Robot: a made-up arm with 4 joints. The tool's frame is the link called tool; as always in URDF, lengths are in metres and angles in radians. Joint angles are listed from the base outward.
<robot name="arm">
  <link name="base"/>
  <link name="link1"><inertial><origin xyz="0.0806 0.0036 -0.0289"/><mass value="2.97"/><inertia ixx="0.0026" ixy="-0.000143" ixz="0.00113" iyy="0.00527" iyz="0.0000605" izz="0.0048"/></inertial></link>
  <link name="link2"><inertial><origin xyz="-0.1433 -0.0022 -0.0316"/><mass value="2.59"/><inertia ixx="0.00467" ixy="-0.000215" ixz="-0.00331" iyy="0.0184" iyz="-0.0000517" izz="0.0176"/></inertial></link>
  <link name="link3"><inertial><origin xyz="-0.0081 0.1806 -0.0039"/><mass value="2.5"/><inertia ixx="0.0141" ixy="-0.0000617" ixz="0" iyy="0.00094" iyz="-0.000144" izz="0.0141"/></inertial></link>
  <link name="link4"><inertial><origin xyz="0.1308 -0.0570 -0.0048"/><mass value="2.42"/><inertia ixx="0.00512" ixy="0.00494" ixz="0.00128" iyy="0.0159" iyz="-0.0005" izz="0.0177"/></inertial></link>
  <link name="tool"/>
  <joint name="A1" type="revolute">
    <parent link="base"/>
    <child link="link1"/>
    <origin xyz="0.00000 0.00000 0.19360" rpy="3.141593 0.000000 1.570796"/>
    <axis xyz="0 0 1"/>
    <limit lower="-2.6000" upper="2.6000"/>
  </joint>
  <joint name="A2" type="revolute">
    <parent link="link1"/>
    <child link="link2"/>
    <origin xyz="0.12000 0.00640 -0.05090" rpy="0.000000 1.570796 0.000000"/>
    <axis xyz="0 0 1"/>
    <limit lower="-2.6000" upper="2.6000"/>
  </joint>
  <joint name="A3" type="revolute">
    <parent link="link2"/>
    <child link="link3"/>
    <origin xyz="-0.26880 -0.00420 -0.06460" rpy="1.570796 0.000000 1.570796"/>
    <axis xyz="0 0 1"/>
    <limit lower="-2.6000" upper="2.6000"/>
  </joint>
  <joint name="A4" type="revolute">
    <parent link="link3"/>
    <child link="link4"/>
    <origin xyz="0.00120 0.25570 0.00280" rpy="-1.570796 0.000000 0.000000"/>
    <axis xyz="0 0 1"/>
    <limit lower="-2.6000" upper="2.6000"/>
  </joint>
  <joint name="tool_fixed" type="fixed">
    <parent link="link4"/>
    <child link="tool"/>
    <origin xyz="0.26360 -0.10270 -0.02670" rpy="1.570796 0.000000 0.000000"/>
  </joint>
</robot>
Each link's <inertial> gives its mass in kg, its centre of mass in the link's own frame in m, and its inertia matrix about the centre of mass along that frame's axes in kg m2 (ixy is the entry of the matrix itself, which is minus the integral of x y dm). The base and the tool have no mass. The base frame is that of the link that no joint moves.
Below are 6 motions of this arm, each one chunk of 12 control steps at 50 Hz.
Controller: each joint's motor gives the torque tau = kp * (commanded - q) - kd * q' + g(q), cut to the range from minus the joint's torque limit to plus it. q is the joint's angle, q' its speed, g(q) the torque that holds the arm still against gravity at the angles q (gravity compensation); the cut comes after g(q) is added. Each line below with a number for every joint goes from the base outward.
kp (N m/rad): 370 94 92 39
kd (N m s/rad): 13 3.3 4.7 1.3
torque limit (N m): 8.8 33 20 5.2
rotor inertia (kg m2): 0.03 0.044 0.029 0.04
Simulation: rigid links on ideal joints. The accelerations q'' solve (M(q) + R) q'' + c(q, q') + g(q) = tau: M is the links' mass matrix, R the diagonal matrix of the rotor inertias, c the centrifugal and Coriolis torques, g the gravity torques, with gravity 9.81 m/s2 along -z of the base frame. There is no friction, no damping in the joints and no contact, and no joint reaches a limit. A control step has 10 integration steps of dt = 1/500 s. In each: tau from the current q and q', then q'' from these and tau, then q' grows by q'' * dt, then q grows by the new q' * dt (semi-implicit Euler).
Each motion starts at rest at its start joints. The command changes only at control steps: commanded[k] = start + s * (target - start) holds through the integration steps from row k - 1 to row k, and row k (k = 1, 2, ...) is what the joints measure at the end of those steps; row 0 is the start. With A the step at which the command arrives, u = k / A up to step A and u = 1 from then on. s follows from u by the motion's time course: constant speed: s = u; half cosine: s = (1 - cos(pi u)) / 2; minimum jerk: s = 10 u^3 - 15 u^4 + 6 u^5; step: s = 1 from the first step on.
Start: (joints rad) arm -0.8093 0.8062 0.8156 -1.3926
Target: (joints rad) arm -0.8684 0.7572 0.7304 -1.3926
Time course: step
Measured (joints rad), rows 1 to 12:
1: -0.8203 0.8081 0.7977 -1.3968
2: -0.8387 0.8079 0.7724 -1.3987
3: -0.8535 0.8021 0.7567 -1.3957
4: -0.8633 0.7921 0.7492 -1.3910
5: -0.8692 0.7801 0.7459 -1.3879
6: -0.8722 0.7678 0.7440 -1.3873
7: -0.8732 0.7564 0.7419 -1.3891
8: -0.8730 0.7468 0.7394 -1.3924
9: -0.8721 0.7392 0.7363 -1.3958
10: -0.8708 0.7340 0.7330 -1.3985
11: -0.8695 0.7310 0.7298 -1.3997
12: -0.8683 0.7302 0.7269 -1.3994

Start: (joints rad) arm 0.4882 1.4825 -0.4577 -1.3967
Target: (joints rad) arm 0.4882 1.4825 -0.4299 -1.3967
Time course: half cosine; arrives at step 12
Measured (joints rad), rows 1 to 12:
1: 0.4882 1.4825 -0.4576 -1.3967
2: 0.4882 1.4824 -0.4574 -1.3965
3: 0.4881 1.4821 -0.4568 -1.3962
4: 0.4880 1.4818 -0.4557 -1.3957
5: 0.4880 1.4813 -0.4541 -1.3951
6: 0.4879 1.4808 -0.4519 -1.3945
7: 0.4879 1.4803 -0.4493 -1.3940
8: 0.4880 1.4799 -0.4463 -1.3937
9: 0.4881 1.4798 -0.4432 -1.3937
10: 0.4882 1.4798 -0.4400 -1.3940
11: 0.4884 1.4802 -0.4369 -1.3946
12: 0.4885 1.4808 -0.4342 -1.3956

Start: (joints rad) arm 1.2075 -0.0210 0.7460 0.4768
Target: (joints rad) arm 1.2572 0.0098 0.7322 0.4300
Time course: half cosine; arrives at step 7
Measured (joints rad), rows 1 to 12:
1: 1.2083 -0.0207 0.7465 0.4766
2: 1.2111 -0.0192 0.7477 0.4759
3: 1.2167 -0.0158 0.7493 0.4737
4: 1.2244 -0.0105 0.7503 0.4695
5: 1.2334 -0.0035 0.7497 0.4630
6: 1.2420 0.0040 0.7472 0.4544
7: 1.2487 0.0107 0.7428 0.4446
8: 1.2532 0.0155 0.7376 0.4349
9: 1.2558 0.0179 0.7332 0.4264
10: 1.2573 0.0182 0.7301 0.4200
11: 1.2580 0.0168 0.7283 0.4162
12: 1.2583 0.0144 0.7277 0.4149

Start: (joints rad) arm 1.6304 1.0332 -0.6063 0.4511
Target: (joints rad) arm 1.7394 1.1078 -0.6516 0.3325
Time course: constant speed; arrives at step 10
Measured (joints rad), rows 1 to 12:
1: 1.6329 1.0350 -0.6075 0.4496
2: 1.6392 1.0395 -0.6105 0.4452
3: 1.6484 1.0461 -0.6145 0.4379
4: 1.6591 1.0539 -0.6190 0.4278
5: 1.6703 1.0622 -0.6235 0.4158
6: 1.6817 1.0705 -0.6276 0.4024
7: 1.6928 1.0786 -0.6315 0.3882
8: 1.7039 1.0865 -0.6353 0.3739
9: 1.7149 1.0941 -0.6389 0.3596
10: 1.7258 1.1015 -0.6426 0.3458
11: 1.7344 1.1070 -0.6451 0.3341
12: 1.7392 1.1098 -0.6459 0.3258

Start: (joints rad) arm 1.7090 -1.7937 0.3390 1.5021
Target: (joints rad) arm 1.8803 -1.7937 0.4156 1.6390
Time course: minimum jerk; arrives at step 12
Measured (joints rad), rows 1 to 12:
1: 1.7091 -1.7937 0.3390 1.5021
2: 1.7095 -1.7938 0.3391 1.5021
3: 1.7113 -1.7941 0.3395 1.5022
4: 1.7154 -1.7950 0.3406 1.5032
5: 1.7222 -1.7971 0.3433 1.5066
6: 1.7315 -1.8007 0.3480 1.5143
7: 1.7433 -1.8053 0.3543 1.5270
8: 1.7576 -1.8103 0.3616 1.5440
9: 1.7746 -1.8146 0.3689 1.5636
10: 1.7947 -1.8173 0.3756 1.5835
11: 1.8181 -1.8179 0.3813 1.6013
12: 1.8438 -1.8169 0.3871 1.6165

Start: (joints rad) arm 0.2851 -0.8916 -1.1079 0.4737
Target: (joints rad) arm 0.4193 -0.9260 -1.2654 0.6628
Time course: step
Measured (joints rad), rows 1 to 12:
1: 0.2799 -0.8941 -1.1223 0.4902
2: 0.2731 -0.9006 -1.1485 0.5291
3: 0.2714 -0.9093 -1.1741 0.5794
4: 0.2772 -0.9183 -1.1941 0.6309
5: 0.2908 -0.9259 -1.2072 0.6757
6: 0.3112 -0.9314 -1.2144 0.7096
7: 0.3371 -0.9347 -1.2174 0.7323
8: 0.3665 -0.9358 -1.2195 0.7440
9: 0.3917 -0.9348 -1.2296 0.7432
10: 0.4105 -0.9322 -1.2472 0.7305
11: 0.4241 -0.9287 -1.2678 0.7099
12: 0.4347 -0.9253 -1.2866 0.6864

